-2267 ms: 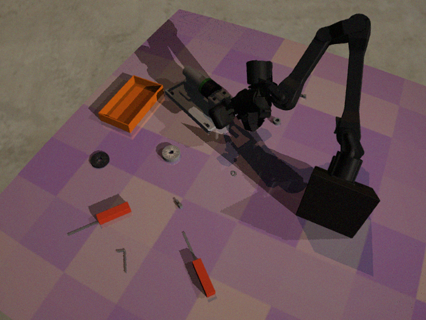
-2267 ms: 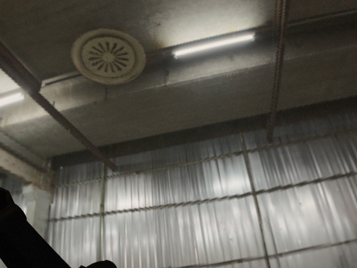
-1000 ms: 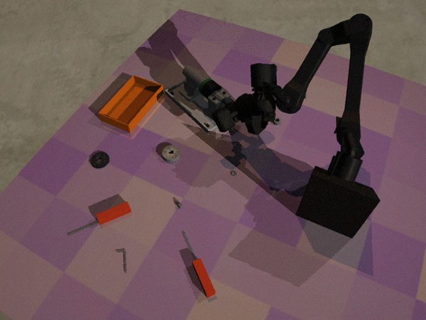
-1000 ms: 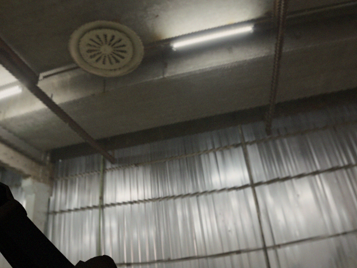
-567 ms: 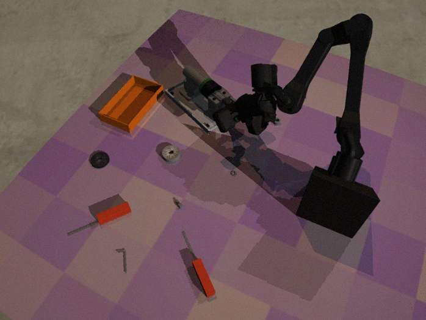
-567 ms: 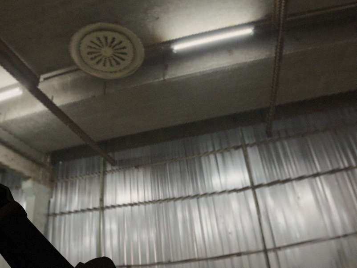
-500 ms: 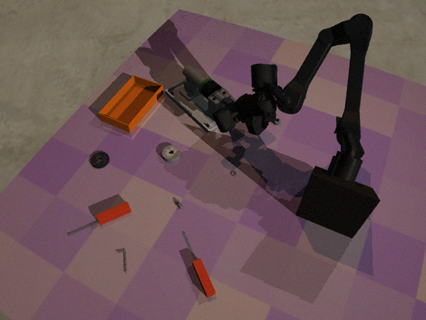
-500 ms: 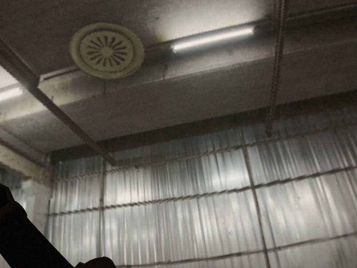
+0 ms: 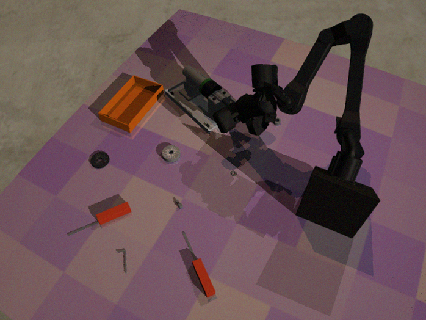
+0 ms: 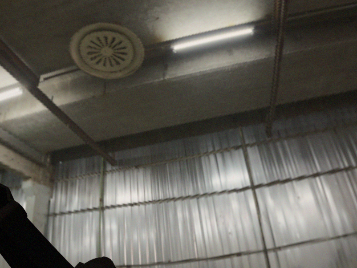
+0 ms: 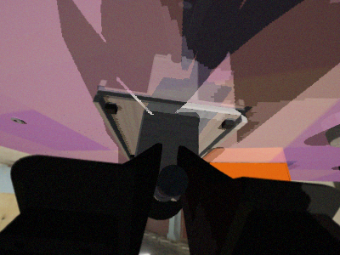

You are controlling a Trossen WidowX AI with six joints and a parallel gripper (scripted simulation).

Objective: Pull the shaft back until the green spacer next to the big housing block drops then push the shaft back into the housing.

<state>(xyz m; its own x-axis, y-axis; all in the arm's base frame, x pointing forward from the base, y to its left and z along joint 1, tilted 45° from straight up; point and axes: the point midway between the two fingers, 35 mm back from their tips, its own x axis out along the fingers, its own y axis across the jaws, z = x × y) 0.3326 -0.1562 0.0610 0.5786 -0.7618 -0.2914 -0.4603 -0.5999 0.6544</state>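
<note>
Right now my gripper tip is 9 cm short of the green spacer, 5 cm to the left of it and 2 cm below it. Round my gripper tip: orange tray 32 cm ahead, 5 cm to the left, 5 cm below; then silver gear 11 cm ahead, 18 cm to the left, 5 cm below.
</note>
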